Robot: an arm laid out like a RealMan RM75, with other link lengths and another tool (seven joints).
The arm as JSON. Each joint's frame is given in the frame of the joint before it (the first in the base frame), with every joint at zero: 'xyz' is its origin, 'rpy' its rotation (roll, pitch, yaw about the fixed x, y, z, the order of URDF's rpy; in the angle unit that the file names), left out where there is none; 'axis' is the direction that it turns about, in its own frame. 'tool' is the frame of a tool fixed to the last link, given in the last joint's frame.
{
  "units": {
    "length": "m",
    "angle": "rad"
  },
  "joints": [
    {
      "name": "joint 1",
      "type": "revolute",
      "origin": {
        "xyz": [
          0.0,
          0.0,
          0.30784
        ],
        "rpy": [
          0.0,
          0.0,
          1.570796
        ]
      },
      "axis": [
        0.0,
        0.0,
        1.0
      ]
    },
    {
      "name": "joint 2",
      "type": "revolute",
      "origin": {
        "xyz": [
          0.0,
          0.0,
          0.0
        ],
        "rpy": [
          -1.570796,
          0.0,
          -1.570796
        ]
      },
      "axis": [
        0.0,
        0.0,
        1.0
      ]
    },
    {
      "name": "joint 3",
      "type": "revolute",
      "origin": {
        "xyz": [
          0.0,
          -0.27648,
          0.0
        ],
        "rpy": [
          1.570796,
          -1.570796,
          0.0
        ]
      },
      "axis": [
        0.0,
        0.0,
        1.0
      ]
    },
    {
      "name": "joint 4",
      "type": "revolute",
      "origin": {
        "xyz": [
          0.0,
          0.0,
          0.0
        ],
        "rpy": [
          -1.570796,
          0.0,
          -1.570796
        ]
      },
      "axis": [
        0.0,
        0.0,
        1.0
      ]
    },
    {
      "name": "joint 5",
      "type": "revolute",
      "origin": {
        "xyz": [
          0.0,
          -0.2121,
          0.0
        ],
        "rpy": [
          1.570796,
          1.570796,
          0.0
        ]
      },
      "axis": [
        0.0,
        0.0,
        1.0
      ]
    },
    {
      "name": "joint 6",
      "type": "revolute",
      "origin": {
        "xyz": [
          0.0,
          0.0,
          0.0
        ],
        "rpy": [
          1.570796,
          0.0,
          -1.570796
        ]
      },
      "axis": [
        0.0,
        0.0,
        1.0
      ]
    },
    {
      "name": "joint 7",
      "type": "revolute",
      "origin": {
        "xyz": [
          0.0,
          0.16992,
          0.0
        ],
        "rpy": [
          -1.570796,
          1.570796,
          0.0
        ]
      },
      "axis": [
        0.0,
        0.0,
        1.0
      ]
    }
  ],
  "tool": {
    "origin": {
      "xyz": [
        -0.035,
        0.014,
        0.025
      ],
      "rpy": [
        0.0,
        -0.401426,
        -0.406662
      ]
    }
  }
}
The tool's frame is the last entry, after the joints.
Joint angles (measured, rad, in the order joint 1, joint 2, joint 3, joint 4, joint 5, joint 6, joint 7), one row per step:
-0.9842 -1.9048 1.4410 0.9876 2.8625 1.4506 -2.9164
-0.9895 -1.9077 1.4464 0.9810 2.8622 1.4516 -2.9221
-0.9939 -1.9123 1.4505 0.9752 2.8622 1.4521 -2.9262
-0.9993 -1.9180 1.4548 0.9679 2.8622 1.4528 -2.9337
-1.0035 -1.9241 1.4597 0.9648 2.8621 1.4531 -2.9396
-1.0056 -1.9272 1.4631 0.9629 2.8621 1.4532 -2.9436
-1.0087 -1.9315 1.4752 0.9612 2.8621 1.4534 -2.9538
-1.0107 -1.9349 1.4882 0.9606 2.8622 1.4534 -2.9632
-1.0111 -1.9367 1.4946 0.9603 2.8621 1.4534 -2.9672
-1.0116 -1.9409 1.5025 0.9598 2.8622 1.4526 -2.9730
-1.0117 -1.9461 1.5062 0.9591 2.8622 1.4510 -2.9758
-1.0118 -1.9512 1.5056 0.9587 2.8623 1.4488 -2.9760
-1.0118 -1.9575 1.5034 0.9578 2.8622 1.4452 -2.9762
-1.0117 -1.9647 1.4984 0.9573 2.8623 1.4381 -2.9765
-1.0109 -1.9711 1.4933 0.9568 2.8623 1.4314 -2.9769
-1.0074 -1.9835 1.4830 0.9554 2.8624 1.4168 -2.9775
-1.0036 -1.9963 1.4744 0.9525 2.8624 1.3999 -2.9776
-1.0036 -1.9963 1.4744 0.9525 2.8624 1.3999 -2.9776
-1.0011 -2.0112 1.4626 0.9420 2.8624 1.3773 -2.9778
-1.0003 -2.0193 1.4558 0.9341 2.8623 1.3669 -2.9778
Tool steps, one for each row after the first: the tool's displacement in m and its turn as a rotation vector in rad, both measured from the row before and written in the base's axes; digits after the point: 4 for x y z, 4 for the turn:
0.0009 -0.0006 -0.0025 -0.0037 0.0019 0.0033
0.0010 -0.0009 -0.0031 -0.0049 0.0006 0.0025
0.0012 -0.0010 -0.0037 -0.0040 -0.0006 0.0050
0.0019 -0.0011 -0.0037 -0.0044 -0.0008 0.0008
0.0008 -0.0006 -0.0020 -0.0020 0.0001 0.0010
0.0012 -0.0011 -0.0034 -0.0029 0.0041 0.0005
0.0008 -0.0011 -0.0030 -0.0027 0.0054 -0.0005
0.0001 -0.0007 -0.0015 -0.0019 0.0027 0.0000
0.0005 -0.0012 -0.0028 -0.0030 0.0019 -0.0001
0.0006 -0.0012 -0.0030 -0.0036 -0.0012 -0.0004
0.0009 -0.0008 -0.0025 -0.0029 -0.0038 -0.0012
0.0012 -0.0008 -0.0030 -0.0026 -0.0063 -0.0011
0.0019 -0.0002 -0.0031 0.0000 -0.0102 -0.0030
0.0014 -0.0002 -0.0027 0.0006 -0.0098 -0.0018
0.0019 -0.0005 -0.0052 0.0021 -0.0196 -0.0022
0.0016 -0.0006 -0.0056 0.0015 -0.0188 -0.0030
0.0000 0.0000 0.0000 0.0000 0.0000 0.0000
0.0011 -0.0004 -0.0068 0.0023 -0.0222 -0.0001
0.0001 -0.0007 -0.0038 -0.0004 -0.0110 0.0030

